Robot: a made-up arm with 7 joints. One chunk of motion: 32 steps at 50 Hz.
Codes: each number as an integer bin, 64 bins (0 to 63) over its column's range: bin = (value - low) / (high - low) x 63, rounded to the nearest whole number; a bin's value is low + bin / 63 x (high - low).
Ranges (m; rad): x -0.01..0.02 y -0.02..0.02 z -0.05..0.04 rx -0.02..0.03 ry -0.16..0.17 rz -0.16..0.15
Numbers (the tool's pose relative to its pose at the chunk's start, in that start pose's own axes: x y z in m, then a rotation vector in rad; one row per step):
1: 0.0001 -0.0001 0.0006 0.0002 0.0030 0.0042
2: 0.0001 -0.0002 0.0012 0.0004 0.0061 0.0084
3: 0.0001 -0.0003 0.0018 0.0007 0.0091 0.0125
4: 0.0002 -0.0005 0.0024 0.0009 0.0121 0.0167
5: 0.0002 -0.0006 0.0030 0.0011 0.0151 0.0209
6: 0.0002 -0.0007 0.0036 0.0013 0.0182 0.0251
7: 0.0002 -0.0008 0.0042 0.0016 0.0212 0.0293
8: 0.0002 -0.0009 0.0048 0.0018 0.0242 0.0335
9: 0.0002 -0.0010 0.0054 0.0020 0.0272 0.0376
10: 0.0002 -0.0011 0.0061 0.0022 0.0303 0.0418
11: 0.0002 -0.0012 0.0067 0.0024 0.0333 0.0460
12: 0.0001 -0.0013 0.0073 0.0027 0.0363 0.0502
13: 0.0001 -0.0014 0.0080 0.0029 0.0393 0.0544
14: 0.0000 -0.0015 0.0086 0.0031 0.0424 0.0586
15: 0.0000 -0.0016 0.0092 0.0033 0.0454 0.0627
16: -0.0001 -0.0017 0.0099 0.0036 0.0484 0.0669
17: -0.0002 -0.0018 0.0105 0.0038 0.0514 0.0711
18: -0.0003 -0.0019 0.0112 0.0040 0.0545 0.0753
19: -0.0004 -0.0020 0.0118 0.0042 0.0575 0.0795
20: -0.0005 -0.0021 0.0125 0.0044 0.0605 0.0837
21: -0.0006 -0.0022 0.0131 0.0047 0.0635 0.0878
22: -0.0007 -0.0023 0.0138 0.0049 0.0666 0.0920
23: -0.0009 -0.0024 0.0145 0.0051 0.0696 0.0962
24: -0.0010 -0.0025 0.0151 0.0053 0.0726 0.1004
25: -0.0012 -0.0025 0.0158 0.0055 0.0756 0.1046
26: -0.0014 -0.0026 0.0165 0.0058 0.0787 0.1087
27: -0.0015 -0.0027 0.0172 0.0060 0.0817 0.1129
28: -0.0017 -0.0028 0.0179 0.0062 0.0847 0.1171
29: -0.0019 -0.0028 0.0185 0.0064 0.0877 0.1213
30: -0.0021 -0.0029 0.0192 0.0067 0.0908 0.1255
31: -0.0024 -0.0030 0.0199 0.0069 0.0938 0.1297
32: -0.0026 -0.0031 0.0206 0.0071 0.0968 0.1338
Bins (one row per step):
1: 21 31 35 25 31 33
2: 21 31 36 26 32 34
3: 21 31 36 26 32 35
4: 21 31 37 26 33 36
5: 21 31 37 27 33 37
6: 21 30 38 27 34 38
7: 21 30 38 27 35 38
8: 21 30 38 27 35 39
9: 21 30 39 28 36 40
10: 21 30 39 28 36 41
11: 21 30 40 28 37 42
12: 21 29 40 29 37 43
13: 21 29 41 29 38 44
14: 21 29 41 29 39 44
15: 21 29 41 29 39 45
16: 21 29 42 30 40 46
17: 21 29 42 30 40 47
18: 20 29 43 30 41 48
19: 20 28 43 30 42 49
20: 20 28 44 31 42 50
21: 20 28 44 31 43 50
22: 20 28 45 31 43 51
23: 19 28 45 32 44 52
24: 19 28 46 32 44 53
25: 18 28 46 32 45 54
26: 18 27 47 33 46 55
27: 18 27 47 33 46 55
28: 17 27 48 33 47 56
29: 17 27 48 33 47 57
30: 17 27 48 34 48 58
31: 16 27 49 34 48 59
32: 16 27 49 34 49 60

